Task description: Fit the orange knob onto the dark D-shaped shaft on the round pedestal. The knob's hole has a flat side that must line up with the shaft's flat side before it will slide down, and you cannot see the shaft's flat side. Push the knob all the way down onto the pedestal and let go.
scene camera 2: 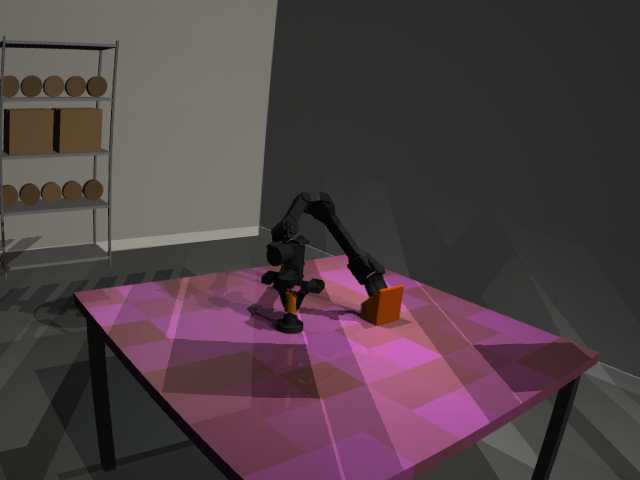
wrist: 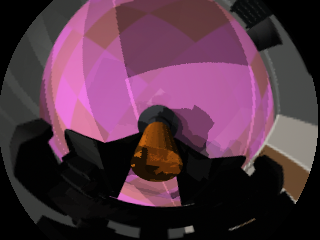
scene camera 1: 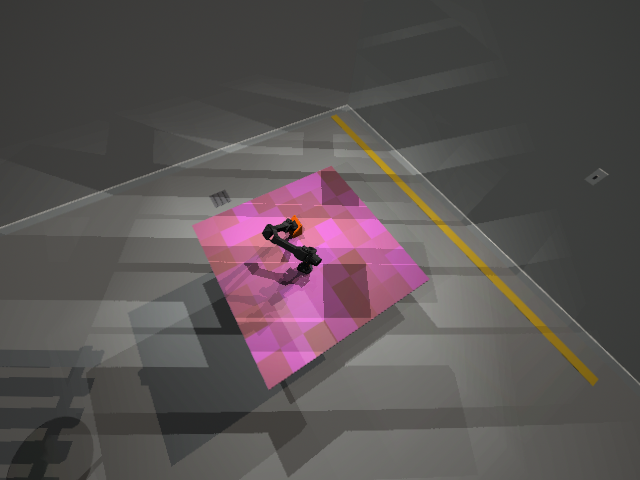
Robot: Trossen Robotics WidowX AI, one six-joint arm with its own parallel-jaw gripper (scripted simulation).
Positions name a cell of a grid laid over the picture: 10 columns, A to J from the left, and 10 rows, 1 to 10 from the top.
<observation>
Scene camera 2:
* my gripper: E7
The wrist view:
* my gripper: E6
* dark round pedestal: E5
</observation>
